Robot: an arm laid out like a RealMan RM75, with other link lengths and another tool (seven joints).
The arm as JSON. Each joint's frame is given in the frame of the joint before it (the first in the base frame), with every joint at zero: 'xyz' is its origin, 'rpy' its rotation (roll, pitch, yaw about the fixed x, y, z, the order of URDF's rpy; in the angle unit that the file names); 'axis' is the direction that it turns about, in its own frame. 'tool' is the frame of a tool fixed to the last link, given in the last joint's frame.
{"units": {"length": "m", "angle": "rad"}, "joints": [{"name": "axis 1", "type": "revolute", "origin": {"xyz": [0.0, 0.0, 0.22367], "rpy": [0.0, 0.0, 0.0]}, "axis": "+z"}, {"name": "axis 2", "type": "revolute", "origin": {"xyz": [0.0, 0.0, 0.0], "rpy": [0.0, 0.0, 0.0]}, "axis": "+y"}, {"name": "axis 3", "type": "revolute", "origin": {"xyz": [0.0, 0.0, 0.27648], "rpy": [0.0, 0.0, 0.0]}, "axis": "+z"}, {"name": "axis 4", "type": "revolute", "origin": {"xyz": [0.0, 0.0, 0.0], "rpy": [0.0, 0.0, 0.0]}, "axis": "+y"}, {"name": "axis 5", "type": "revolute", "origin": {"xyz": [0.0, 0.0, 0.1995], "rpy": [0.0, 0.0, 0.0]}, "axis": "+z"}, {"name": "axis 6", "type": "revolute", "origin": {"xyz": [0.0, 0.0, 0.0], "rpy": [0.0, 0.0, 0.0]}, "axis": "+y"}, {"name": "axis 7", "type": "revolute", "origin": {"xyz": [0.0, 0.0, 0.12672], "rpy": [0.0, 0.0, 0.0]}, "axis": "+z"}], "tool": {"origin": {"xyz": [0.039, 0.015, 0.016], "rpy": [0.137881, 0.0, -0.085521]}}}
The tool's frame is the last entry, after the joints.
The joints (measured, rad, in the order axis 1, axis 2, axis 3, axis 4, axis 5, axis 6, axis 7), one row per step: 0.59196 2.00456 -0.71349 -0.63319 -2.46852 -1.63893 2.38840; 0.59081 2.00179 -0.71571 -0.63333 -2.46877 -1.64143 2.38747; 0.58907 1.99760 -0.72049 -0.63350 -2.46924 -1.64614 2.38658; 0.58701 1.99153 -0.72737 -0.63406 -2.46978 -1.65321 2.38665; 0.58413 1.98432 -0.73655 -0.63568 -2.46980 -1.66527 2.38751; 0.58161 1.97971 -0.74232 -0.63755 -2.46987 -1.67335 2.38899; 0.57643 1.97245 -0.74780 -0.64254 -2.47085 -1.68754 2.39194; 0.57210 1.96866 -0.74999 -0.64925 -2.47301 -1.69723 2.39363; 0.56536 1.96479 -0.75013 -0.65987 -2.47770 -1.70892 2.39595; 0.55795 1.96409 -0.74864 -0.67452 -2.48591 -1.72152 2.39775; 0.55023 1.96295 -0.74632 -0.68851 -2.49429 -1.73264 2.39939; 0.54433 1.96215 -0.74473 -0.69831 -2.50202 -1.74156 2.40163; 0.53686 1.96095 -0.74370 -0.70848 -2.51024 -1.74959 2.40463; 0.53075 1.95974 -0.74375 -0.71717 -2.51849 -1.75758 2.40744
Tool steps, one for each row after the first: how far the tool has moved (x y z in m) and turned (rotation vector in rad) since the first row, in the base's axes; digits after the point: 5 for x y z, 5 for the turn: 0.00077 -0.00041 0.00113 -0.00224 -0.00235 0.00086; 0.00187 -0.00123 0.00280 -0.00759 -0.00616 0.00221; 0.00324 -0.00225 0.00529 -0.01530 -0.01155 0.00336; 0.00457 -0.00392 0.00847 -0.02743 -0.01640 0.00451; 0.00552 -0.00512 0.01064 -0.03498 -0.01970 0.00401; 0.00718 -0.00717 0.01455 -0.04461 -0.02399 0.00102; 0.00837 -0.00854 0.01726 -0.04941 -0.02799 -0.00029; 0.01018 -0.01046 0.02069 -0.05328 -0.03395 -0.00342; 0.01178 -0.01276 0.02351 -0.05778 -0.04089 -0.00538; 0.01367 -0.01502 0.02642 -0.06069 -0.04849 -0.00847; 0.01517 -0.01706 0.02854 -0.06473 -0.05481 -0.01263; 0.01720 -0.01947 0.03083 -0.06834 -0.06283 -0.01891; 0.01892 -0.02172 0.03289 -0.07365 -0.07075 -0.02425
